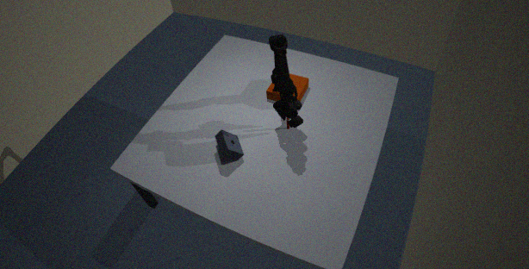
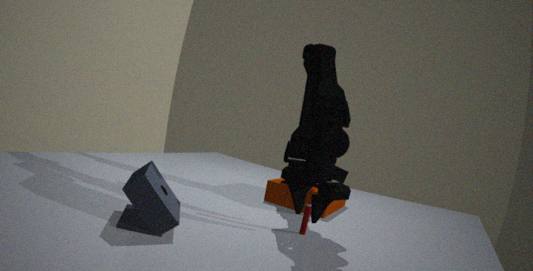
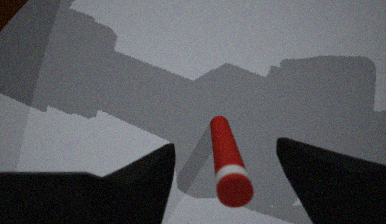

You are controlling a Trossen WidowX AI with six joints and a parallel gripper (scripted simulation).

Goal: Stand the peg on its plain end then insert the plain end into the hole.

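My gripper tip is now 250 mm to the left of the sloped panel, 220 mm short of it and 20 mm below it. From my gripper tip the other things lie so: red peg: 20 mm above.
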